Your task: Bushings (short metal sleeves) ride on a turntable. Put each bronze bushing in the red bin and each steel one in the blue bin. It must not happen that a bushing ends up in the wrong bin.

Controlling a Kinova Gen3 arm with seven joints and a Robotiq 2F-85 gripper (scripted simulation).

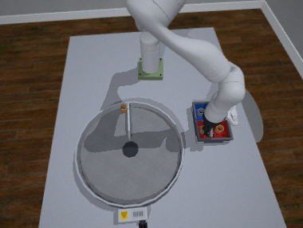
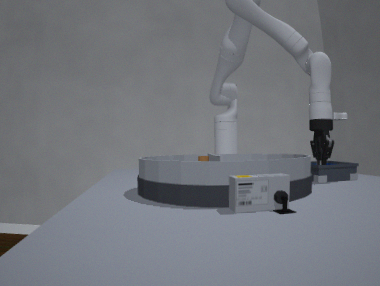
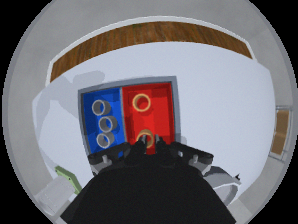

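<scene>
Now: hand 50 mm past the bin, 30 mm to the right of it and 20 mm above it. From my hand the other things lie so: round grey turntable 100 mm ahead, 310 mm to the right, 10 mm above.
</scene>
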